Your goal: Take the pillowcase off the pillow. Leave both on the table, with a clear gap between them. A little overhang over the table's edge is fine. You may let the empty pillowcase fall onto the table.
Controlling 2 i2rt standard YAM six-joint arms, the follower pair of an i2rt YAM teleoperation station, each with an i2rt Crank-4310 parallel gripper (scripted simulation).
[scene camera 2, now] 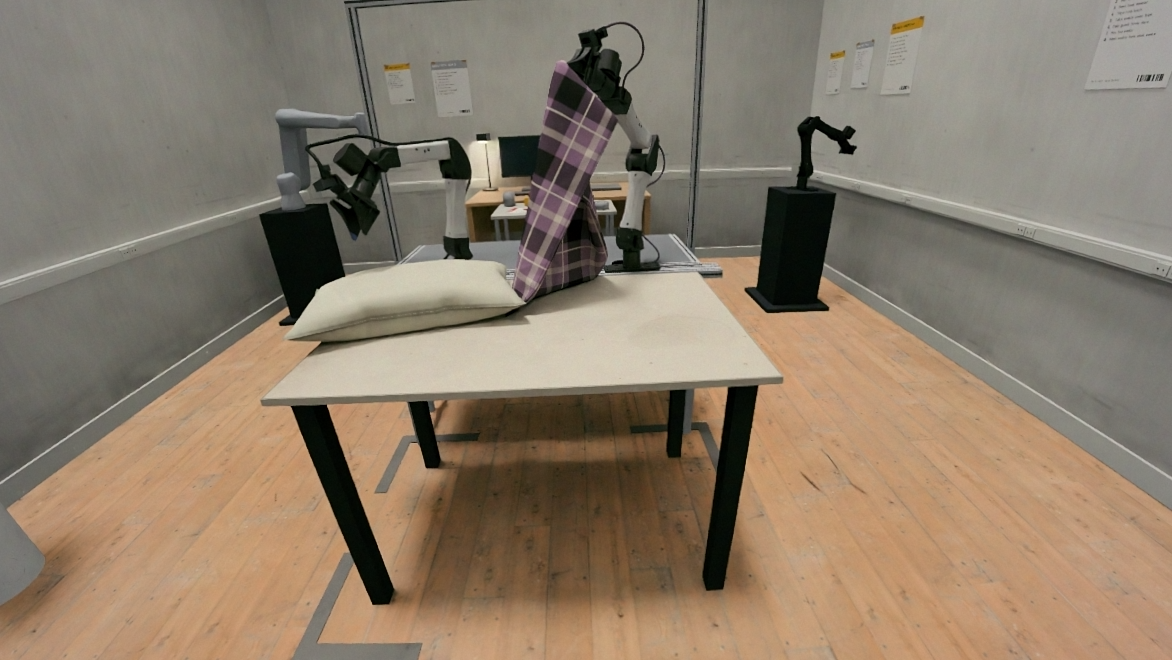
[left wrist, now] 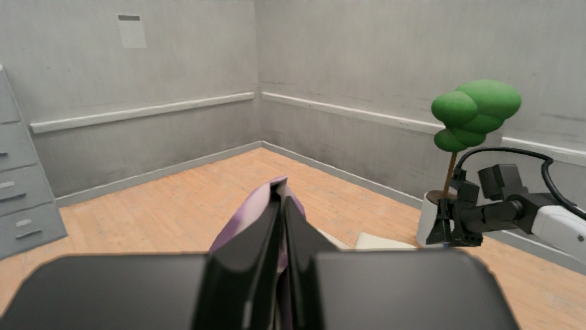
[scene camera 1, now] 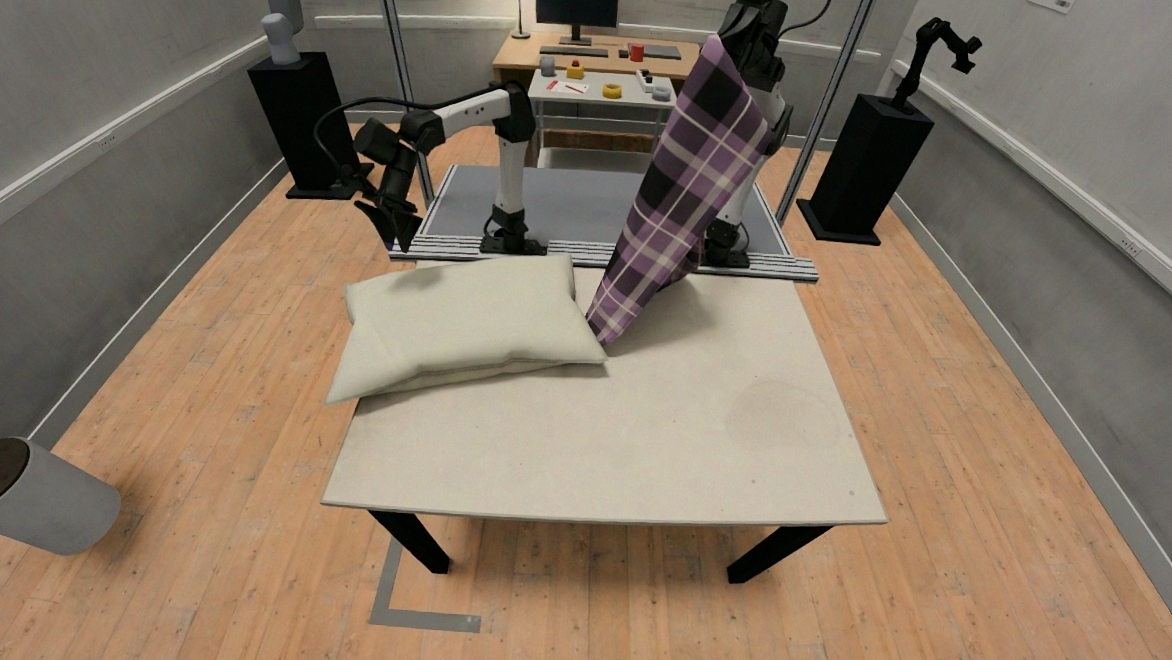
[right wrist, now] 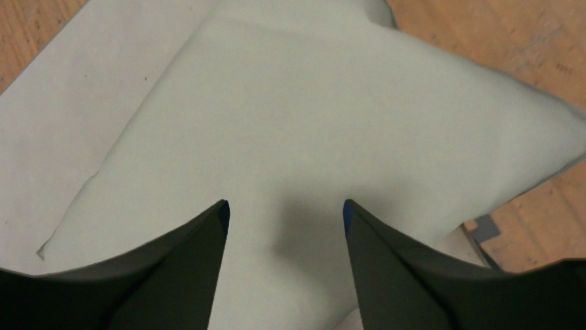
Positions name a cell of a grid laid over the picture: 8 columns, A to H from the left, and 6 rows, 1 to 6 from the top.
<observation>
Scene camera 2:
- left gripper: D1
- right gripper: C3
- pale pillow: C3
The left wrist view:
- left gripper: D4
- right gripper: F5
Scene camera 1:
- left gripper: E1
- right gripper: C3
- pale pillow: C3
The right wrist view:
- right gripper: D4
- pale pillow: D3
</observation>
